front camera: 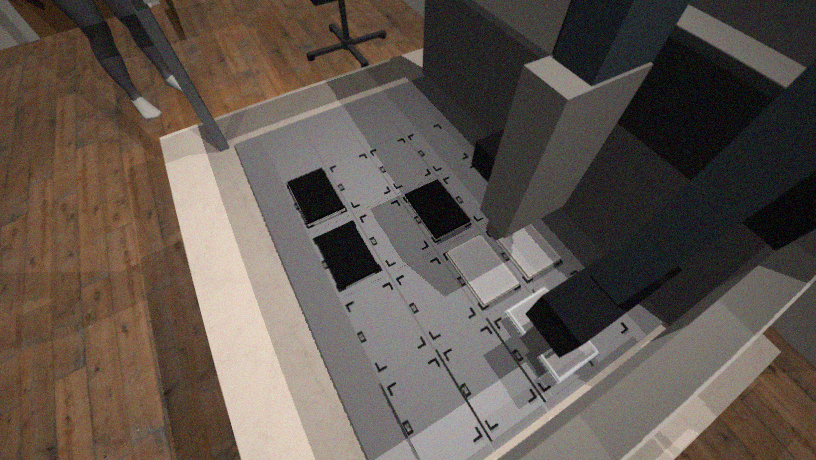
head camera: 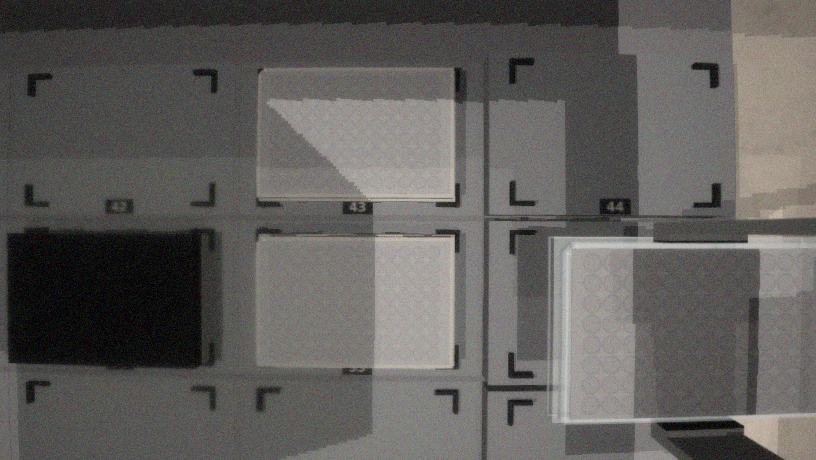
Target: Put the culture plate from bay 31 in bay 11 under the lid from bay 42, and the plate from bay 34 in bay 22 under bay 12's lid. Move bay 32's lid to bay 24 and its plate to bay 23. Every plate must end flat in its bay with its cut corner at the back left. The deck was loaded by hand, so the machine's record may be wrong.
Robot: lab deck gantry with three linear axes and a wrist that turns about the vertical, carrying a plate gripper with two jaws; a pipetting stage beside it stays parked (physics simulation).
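Pixels of known places: gripper, fingertip midpoint: [head camera: 690, 329]; robot's base, link origin: [front camera: 288, 186].
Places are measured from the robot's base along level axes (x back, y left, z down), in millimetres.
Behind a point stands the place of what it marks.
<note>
My gripper [front camera: 554, 334] {x -556, y 257, z -76 mm} [head camera: 700, 330] {x -556, y 257, z -76 mm} is shut on a clear plate [front camera: 568, 364] {x -607, y 243, z -82 mm} [head camera: 605, 337] {x -513, y 256, z -82 mm}, whose wells show in the head view. It holds the plate level above bay 34, partly hiding that bay; the plate's cut corner is at the back left. The gripper body hides the plate's middle in the front view. Black lids lie over bay 11 [front camera: 316, 196] {x -74, y 43, z -16 mm}, bay 12 [front camera: 347, 254] {x -233, y 44, z -8 mm} and bay 32; the lid at bay 32 [front camera: 437, 208] {x -233, y 255, z -16 mm} [head camera: 105, 297] {x -233, y 259, z -17 mm} lies over a plate. Bay 42 [head camera: 120, 137] {x -228, y 365, z 0 mm} shows bare corner marks. What lies under the black lids at bays 11 and 12 is hidden.
A pale plate [front camera: 482, 268] {x -394, y 256, z -14 mm} [head camera: 354, 302] {x -392, y 257, z -14 mm} lies in bay 33, beside the held plate. Another pale plate [front camera: 530, 251] {x -412, y 361, z -14 mm} [head camera: 357, 134] {x -394, y 362, z -14 mm} lies in bay 43 behind it. A tall grey column [front camera: 537, 148] {x -447, y 181, z -412 mm} stands near the deck's back in the front view. A raised pale edge borders the deck.
</note>
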